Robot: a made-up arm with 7 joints. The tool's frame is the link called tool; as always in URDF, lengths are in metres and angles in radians. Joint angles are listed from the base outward.
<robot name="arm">
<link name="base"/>
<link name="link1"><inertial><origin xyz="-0.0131 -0.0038 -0.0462"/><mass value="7.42"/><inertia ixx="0.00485" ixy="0" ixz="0" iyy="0.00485" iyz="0" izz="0.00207"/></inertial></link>
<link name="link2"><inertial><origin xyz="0.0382 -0.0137 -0.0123"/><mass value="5.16"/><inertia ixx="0.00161" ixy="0" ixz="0" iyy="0.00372" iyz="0" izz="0.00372"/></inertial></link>
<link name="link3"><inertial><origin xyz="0.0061 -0.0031 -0.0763"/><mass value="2.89"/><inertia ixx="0.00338" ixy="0" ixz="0" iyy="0.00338" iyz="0" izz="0.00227"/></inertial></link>
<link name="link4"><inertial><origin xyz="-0.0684 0.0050 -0.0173"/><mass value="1.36"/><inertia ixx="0.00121" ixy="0" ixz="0" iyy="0.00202" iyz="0" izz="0.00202"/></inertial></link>
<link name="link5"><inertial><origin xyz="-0.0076 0.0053 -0.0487"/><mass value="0.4"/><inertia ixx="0.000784" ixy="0" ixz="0" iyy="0.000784" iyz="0" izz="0.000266"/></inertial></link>
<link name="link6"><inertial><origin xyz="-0.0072 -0.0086 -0.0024"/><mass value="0.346"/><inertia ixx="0.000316" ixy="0" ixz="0" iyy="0.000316" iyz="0" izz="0.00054"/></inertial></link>
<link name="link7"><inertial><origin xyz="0.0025 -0.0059 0.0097"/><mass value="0.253"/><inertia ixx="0.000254" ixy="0" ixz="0" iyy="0.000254" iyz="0" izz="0.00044"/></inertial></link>
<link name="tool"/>
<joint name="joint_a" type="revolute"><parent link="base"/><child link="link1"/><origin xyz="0.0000 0.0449 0.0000" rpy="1.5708 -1.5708 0.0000"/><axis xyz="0 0 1"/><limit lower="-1.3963" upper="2.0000"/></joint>
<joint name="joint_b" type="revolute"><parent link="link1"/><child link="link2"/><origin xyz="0.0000 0.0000 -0.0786" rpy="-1.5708 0.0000 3.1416"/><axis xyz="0 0 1"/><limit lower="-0.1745" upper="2.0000"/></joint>
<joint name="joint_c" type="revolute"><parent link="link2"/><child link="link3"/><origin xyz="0.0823 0.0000 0.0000" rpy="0.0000 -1.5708 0.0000"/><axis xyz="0 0 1"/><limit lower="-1.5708" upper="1.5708"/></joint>
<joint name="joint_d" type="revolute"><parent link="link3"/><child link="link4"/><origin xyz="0.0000 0.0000 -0.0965" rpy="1.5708 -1.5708 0.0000"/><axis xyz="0 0 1"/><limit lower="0.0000" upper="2.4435"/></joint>
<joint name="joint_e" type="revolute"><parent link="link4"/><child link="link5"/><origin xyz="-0.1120 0.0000 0.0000" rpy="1.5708 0.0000 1.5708"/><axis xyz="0 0 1"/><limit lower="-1.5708" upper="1.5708"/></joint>
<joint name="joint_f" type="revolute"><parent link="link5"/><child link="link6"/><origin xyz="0.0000 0.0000 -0.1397" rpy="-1.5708 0.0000 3.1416"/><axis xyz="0 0 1"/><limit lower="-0.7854" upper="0.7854"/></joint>
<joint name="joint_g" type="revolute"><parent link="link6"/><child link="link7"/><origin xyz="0.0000 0.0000 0.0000" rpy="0.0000 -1.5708 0.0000"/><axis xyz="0 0 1"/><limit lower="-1.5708" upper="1.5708"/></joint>
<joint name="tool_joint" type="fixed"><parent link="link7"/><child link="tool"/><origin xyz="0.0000 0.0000 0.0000" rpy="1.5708 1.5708 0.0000"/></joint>
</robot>
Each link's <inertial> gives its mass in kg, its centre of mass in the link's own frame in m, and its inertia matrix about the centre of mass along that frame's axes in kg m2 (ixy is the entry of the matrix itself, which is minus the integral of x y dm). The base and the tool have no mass. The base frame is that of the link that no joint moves.
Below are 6 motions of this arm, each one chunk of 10 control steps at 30 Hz.
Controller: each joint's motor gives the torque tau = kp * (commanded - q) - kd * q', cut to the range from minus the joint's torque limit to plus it. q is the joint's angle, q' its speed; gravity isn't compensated. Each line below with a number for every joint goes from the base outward.
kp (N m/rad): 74 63 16 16 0.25 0.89 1.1
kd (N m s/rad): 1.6 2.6 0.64 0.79 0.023 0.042 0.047
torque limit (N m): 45 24 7.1 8.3 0.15 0.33 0.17
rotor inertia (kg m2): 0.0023 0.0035 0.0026 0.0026 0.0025 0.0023 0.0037
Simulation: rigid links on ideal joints. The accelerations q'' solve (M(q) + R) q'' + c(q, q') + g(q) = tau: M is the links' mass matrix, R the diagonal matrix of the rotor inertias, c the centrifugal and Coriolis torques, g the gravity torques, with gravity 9.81 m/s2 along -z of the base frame. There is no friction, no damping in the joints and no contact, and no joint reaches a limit. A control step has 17 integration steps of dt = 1/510 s. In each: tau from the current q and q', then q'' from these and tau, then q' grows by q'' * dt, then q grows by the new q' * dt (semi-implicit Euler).
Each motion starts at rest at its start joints. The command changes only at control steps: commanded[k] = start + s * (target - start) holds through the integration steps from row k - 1 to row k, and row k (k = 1, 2, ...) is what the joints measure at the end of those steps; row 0 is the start. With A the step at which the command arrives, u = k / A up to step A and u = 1 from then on. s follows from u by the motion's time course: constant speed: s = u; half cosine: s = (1 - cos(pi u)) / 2; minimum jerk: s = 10 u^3 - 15 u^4 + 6 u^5; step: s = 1 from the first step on.
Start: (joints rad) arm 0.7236 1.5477 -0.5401 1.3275 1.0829 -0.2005 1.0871
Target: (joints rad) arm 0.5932 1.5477 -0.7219 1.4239 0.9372 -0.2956 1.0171
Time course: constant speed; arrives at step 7
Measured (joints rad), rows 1 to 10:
1: 0.7017 1.5311 -0.5379 1.3197 1.0774 -0.2026 1.0843
2: 0.6737 1.4987 -0.5755 1.3106 1.0649 -0.2133 1.0764
3: 0.6389 1.4632 -0.6482 1.3110 1.0482 -0.2351 1.0650
4: 0.6014 1.4295 -0.7406 1.3230 1.0291 -0.2649 1.0529
5: 0.5654 1.3999 -0.8348 1.3448 1.0094 -0.2970 1.0423
6: 0.5337 1.3772 -0.9169 1.3730 0.9914 -0.3259 1.0340
7: 0.5083 1.3634 -0.9785 1.4035 0.9768 -0.3480 1.0274
8: 0.4979 1.3579 -1.0201 1.4282 0.9683 -0.3599 1.0230
9: 0.4985 1.3590 -1.0324 1.4423 0.9665 -0.3607 1.0213
10: 0.5064 1.3655 -1.0169 1.4455 0.9696 -0.3543 1.0216

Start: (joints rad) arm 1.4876 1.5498 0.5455 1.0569 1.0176 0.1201 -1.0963
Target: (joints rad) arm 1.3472 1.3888 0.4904 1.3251 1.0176 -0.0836 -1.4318
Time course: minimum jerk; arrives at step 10
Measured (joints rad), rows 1 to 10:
1: 1.4745 1.5458 0.5720 1.0486 1.0172 0.1263 -1.0945
2: 1.4715 1.5373 0.6026 1.0301 1.0166 0.1384 -1.0930
3: 1.4643 1.5257 0.6356 1.0143 1.0163 0.1471 -1.0990
4: 1.4480 1.5093 0.6630 1.0140 1.0168 0.1451 -1.1197
5: 1.4232 1.4861 0.6769 1.0360 1.0181 0.1284 -1.1594
6: 1.3927 1.4562 0.6724 1.0789 1.0199 0.0969 -1.2175
7: 1.3613 1.4219 0.6491 1.1338 1.0215 0.0547 -1.2876
8: 1.3334 1.3875 0.6108 1.1885 1.0221 0.0092 -1.3589
9: 1.3122 1.3570 0.5643 1.2322 1.0217 -0.0308 -1.4194
10: 1.2981 1.3338 0.5188 1.2591 1.0201 -0.0581 -1.4594

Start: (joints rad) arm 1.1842 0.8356 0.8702 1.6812 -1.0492 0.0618 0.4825
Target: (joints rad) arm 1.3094 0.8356 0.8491 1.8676 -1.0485 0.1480 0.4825
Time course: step
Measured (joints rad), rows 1 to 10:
1: 1.1969 0.8180 0.8874 1.7083 -1.0500 0.0721 0.4834
2: 1.2151 0.7915 0.9202 1.7601 -1.0507 0.0990 0.4834
3: 1.2238 0.7765 0.9530 1.8102 -1.0515 0.1331 0.4815
4: 1.2238 0.7757 0.9785 1.8470 -1.0547 0.1630 0.4784
5: 1.2222 0.7834 0.9944 1.8689 -1.0620 0.1811 0.4755
6: 1.2230 0.7926 1.0010 1.8793 -1.0732 0.1851 0.4738
7: 1.2254 0.7991 1.0008 1.8825 -1.0868 0.1782 0.4734
8: 1.2270 0.8016 0.9969 1.8819 -1.1007 0.1660 0.4741
9: 1.2264 0.8007 0.9915 1.8789 -1.1133 0.1539 0.4754
10: 1.2245 0.7976 0.9857 1.8742 -1.1232 0.1454 0.4768

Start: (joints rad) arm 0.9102 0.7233 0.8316 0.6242 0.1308 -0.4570 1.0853
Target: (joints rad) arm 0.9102 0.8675 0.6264 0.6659 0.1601 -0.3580 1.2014
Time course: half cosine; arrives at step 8
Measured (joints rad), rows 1 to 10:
1: 0.8805 0.7152 0.8328 0.6302 0.1361 -0.4622 1.0860
2: 0.8316 0.7027 0.8332 0.6069 0.1419 -0.4718 1.0895
3: 0.7940 0.6923 0.8238 0.5446 0.1407 -0.4762 1.0973
4: 0.7732 0.6854 0.7956 0.4687 0.1323 -0.4684 1.1093
5: 0.7654 0.6819 0.7498 0.4065 0.1196 -0.4466 1.1259
6: 0.7662 0.6832 0.6998 0.3715 0.1045 -0.4150 1.1470
7: 0.7721 0.6915 0.6592 0.3645 0.0884 -0.3821 1.1708
8: 0.7809 0.7064 0.6358 0.3799 0.0725 -0.3569 1.1936
9: 0.7912 0.7257 0.6283 0.4093 0.0590 -0.3447 1.2112
10: 0.8014 0.7467 0.6296 0.4440 0.0500 -0.3456 1.2209

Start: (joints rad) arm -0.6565 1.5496 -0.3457 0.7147 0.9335 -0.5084 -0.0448
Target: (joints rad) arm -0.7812 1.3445 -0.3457 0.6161 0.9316 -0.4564 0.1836
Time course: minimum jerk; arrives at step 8
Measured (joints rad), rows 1 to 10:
1: -0.6407 1.5271 -0.3394 0.7194 0.9246 -0.5108 -0.0436
2: -0.6414 1.4826 -0.3314 0.7375 0.9161 -0.5213 -0.0403
3: -0.6581 1.4284 -0.3421 0.7607 0.9174 -0.5373 -0.0296
4: -0.6824 1.3665 -0.3640 0.7763 0.9282 -0.5527 -0.0044
5: -0.7079 1.3002 -0.3900 0.7776 0.9468 -0.5622 0.0374
6: -0.7300 1.2368 -0.4183 0.7658 0.9710 -0.5633 0.0909
7: -0.7460 1.1849 -0.4476 0.7487 0.9977 -0.5558 0.1458
8: -0.7543 1.1510 -0.4729 0.7346 1.0229 -0.5421 0.1904
9: -0.7553 1.1370 -0.4850 0.7278 1.0427 -0.5258 0.2177
10: -0.7501 1.1399 -0.4796 0.7265 1.0558 -0.5114 0.2269

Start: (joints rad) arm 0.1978 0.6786 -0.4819 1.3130 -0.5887 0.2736 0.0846
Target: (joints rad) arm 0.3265 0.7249 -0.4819 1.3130 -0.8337 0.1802 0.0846
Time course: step
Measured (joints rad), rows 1 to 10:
1: 0.2293 0.6739 -0.5225 1.2707 -0.5975 0.2611 0.0822
2: 0.2679 0.6597 -0.5681 1.2155 -0.6230 0.2265 0.0790
3: 0.2807 0.6450 -0.5842 1.1916 -0.6604 0.1825 0.0771
4: 0.2742 0.6368 -0.5874 1.1923 -0.7018 0.1448 0.0761
5: 0.2625 0.6348 -0.5932 1.1984 -0.7413 0.1231 0.0752
6: 0.2535 0.6360 -0.6032 1.1991 -0.7755 0.1187 0.0744
7: 0.2491 0.6378 -0.6123 1.1941 -0.8027 0.1268 0.0739
8: 0.2483 0.6393 -0.6166 1.1873 -0.8222 0.1411 0.0739
9: 0.2497 0.6406 -0.6153 1.1823 -0.8345 0.1555 0.0742
10: 0.2525 0.6420 -0.6099 1.1804 -0.8404 0.1665 0.0747

